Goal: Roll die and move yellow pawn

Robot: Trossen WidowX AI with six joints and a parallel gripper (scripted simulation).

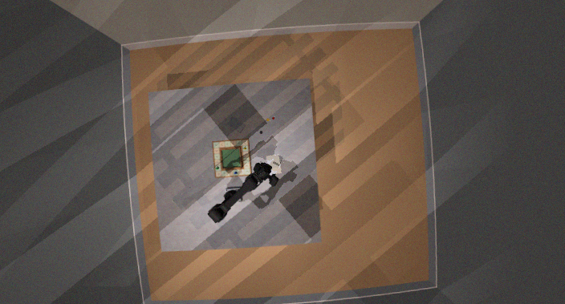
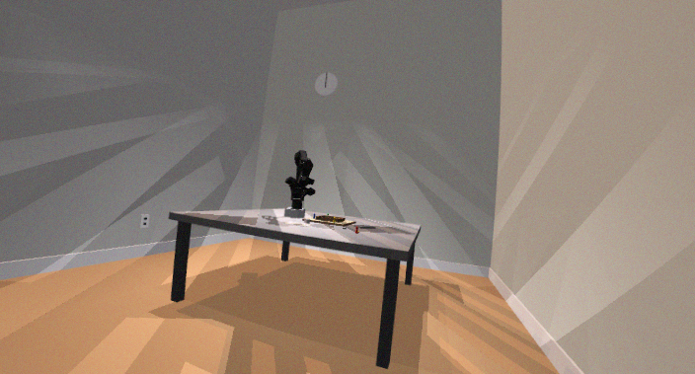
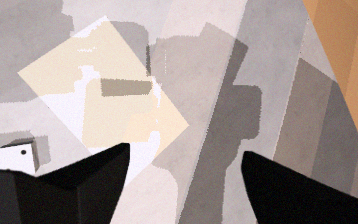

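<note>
Right now the white die is 4 cm ahead of my gripper tip, 9 cm to the left of it and 13 cm below it. The rest, counted from my gripper tip: yellow pawn 18 cm ahead, 20 cm to the left, 12 cm below; then blue pawn 29 cm to the left, 12 cm below; then white sheet 3 cm ahead, 1 cm to the right, 14 cm below.
</note>
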